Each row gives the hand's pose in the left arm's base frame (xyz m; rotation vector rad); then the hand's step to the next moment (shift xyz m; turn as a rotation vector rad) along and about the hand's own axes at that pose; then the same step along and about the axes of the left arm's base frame.
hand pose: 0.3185 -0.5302 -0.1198 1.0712 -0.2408 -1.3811
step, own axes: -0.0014 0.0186 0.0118 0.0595 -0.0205 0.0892
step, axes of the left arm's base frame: 0.0038 -0.0075 0.0204 -0.0615 -0.0899 0.0074
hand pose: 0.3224 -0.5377 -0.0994 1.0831 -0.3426 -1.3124
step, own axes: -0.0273 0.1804 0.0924 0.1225 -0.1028 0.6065
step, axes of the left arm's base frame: 0.0320 -0.0380 0.1984 -0.4777 -0.3646 0.1795
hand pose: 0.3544 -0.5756 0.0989 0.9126 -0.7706 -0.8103
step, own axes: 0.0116 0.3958 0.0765 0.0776 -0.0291 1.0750
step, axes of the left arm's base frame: 0.0451 0.1109 0.3851 -0.8731 -0.4699 0.4236
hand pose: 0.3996 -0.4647 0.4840 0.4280 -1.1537 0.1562
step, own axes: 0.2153 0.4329 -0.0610 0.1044 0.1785 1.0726
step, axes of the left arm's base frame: -0.0064 0.3971 0.2823 -0.9299 -0.2829 0.4985
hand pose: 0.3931 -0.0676 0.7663 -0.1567 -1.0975 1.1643
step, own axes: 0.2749 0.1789 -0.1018 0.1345 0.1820 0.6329
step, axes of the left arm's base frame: -0.0477 0.3400 0.0067 -0.6009 -0.0749 0.2917
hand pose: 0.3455 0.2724 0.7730 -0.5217 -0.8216 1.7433
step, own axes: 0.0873 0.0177 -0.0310 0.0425 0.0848 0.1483
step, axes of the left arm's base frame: -0.0174 0.0880 -0.0292 -0.1714 -0.0145 0.0375
